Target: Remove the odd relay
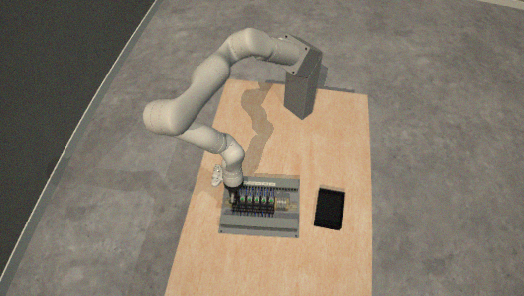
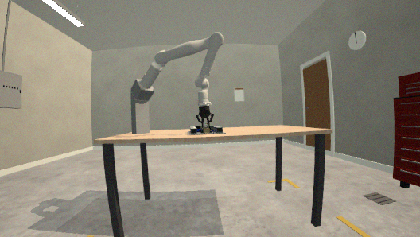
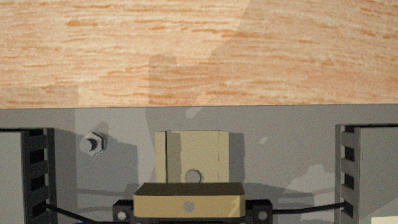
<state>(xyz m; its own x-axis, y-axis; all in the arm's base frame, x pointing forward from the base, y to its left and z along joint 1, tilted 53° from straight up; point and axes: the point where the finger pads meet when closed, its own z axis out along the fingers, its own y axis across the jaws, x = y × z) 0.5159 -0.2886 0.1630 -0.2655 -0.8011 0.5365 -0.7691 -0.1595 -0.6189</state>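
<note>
Now: the relay 10 mm below my hand. Also, from my hand: grey relay panel (100 mm to the left, 30 mm below, 30 mm ahead); then black parts tray (360 mm to the left, 130 mm ahead, 40 mm below).
</note>
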